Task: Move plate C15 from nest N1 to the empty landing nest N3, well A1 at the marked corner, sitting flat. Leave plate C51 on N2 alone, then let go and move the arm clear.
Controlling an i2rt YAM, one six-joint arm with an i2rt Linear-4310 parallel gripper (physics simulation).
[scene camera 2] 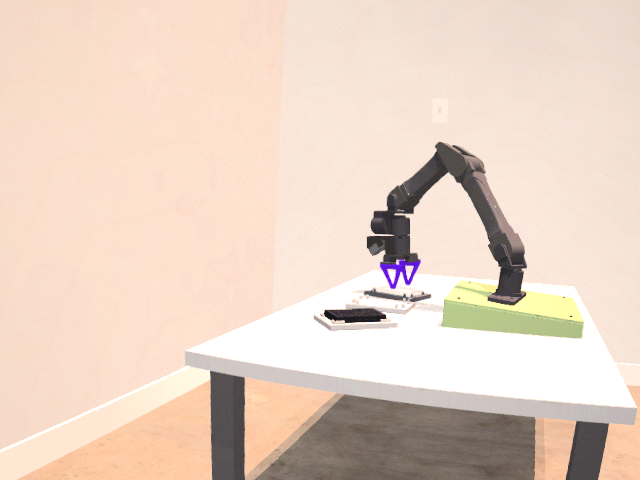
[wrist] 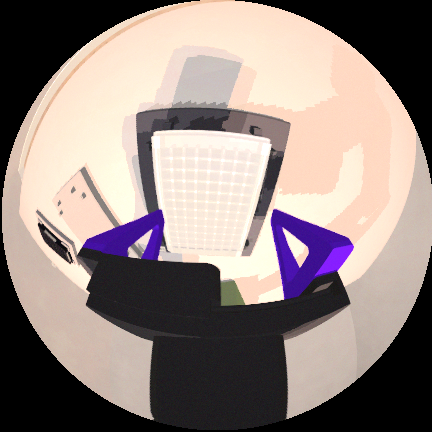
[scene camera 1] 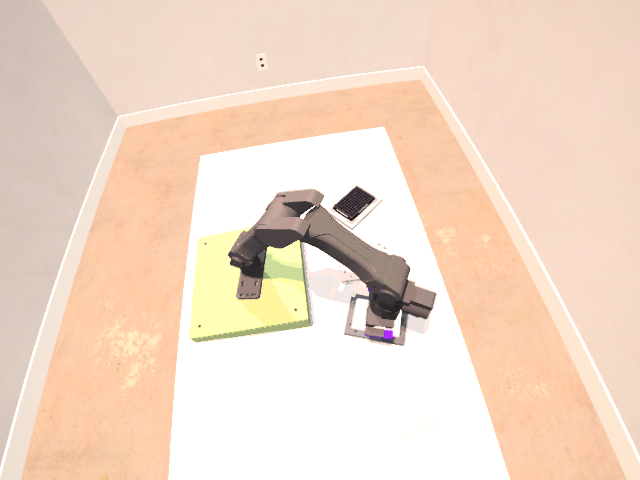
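Observation:
A white gridded plate [scene camera 1: 359,313] [scene camera 2: 397,292] [wrist: 212,195] sits in a dark nest [scene camera 1: 356,332] [scene camera 2: 424,297] [wrist: 145,170]. My gripper [scene camera 1: 376,312] [scene camera 2: 401,285] [wrist: 217,214] is open and empty, with purple fingertips a little above that plate; in the wrist view they stand left and right of its near part. A black plate [scene camera 1: 354,203] [scene camera 2: 355,314] [wrist: 56,242] sits in a white nest [scene camera 1: 373,205] [scene camera 2: 361,325]. Between them is an empty white nest [scene camera 2: 382,305] [wrist: 82,205], partly hidden by the arm in scene camera 1. No plate labels or marked corner can be read.
The arm stands on a green base block [scene camera 1: 222,289] [scene camera 2: 511,317] [wrist: 231,292] at one side of the white table [scene camera 1: 289,403] [scene camera 2: 413,372]. The forearm passes over the empty nest's area in scene camera 1. Small pegs stick up from the nests.

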